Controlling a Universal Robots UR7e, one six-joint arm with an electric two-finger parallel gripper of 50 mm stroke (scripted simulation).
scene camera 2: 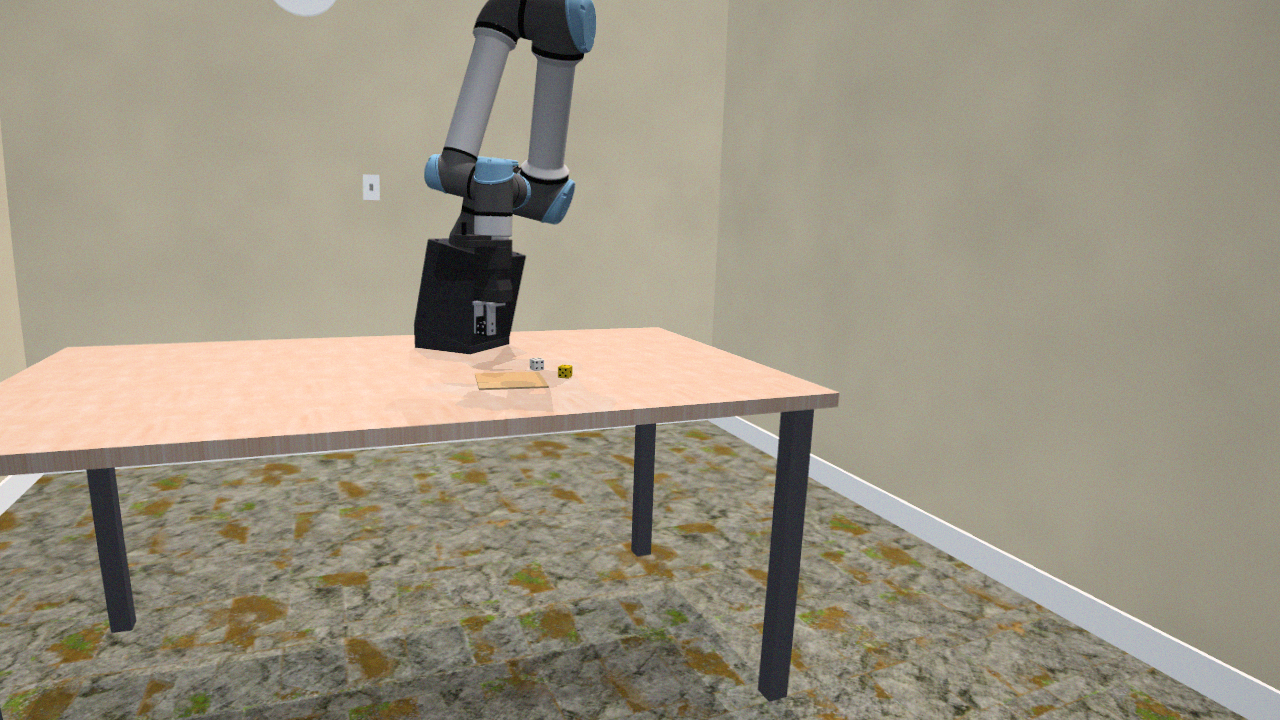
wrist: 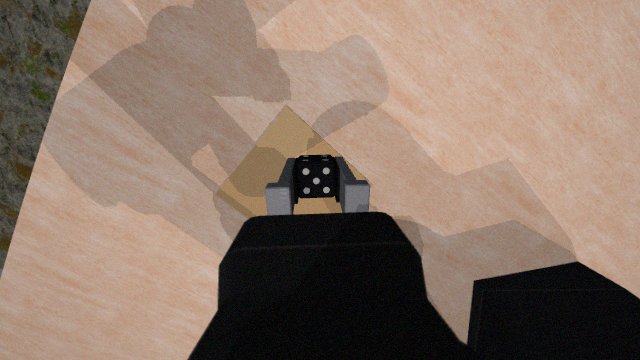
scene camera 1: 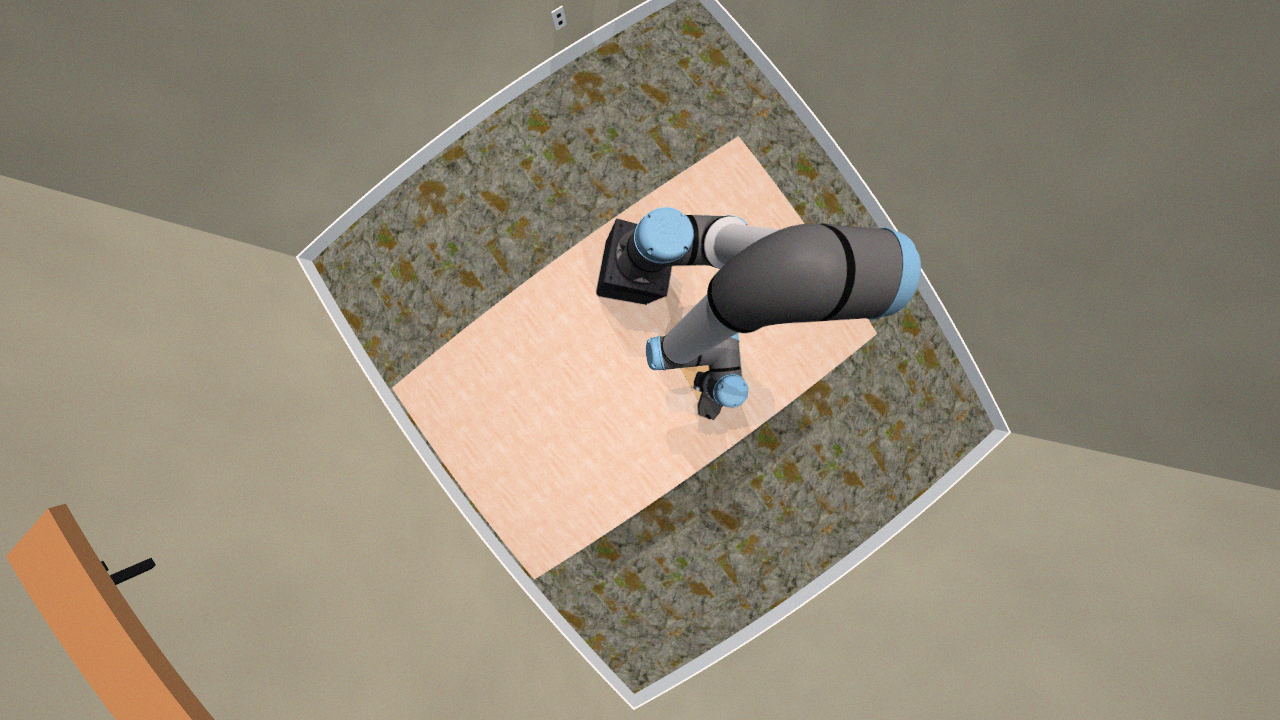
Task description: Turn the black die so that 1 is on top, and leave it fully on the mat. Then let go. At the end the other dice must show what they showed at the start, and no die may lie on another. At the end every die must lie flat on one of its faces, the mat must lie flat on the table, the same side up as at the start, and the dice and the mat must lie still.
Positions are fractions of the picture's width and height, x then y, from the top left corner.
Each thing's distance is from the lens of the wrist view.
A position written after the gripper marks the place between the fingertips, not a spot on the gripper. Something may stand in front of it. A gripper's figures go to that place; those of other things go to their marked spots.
gripper (wrist: 0.49, 0.48): 16 cm
tan mat (wrist: 0.45, 0.38): 26 cm
black die (wrist: 0.49, 0.48): 14 cm
The marked spots on the black die and the tan mat are 13 cm apart.
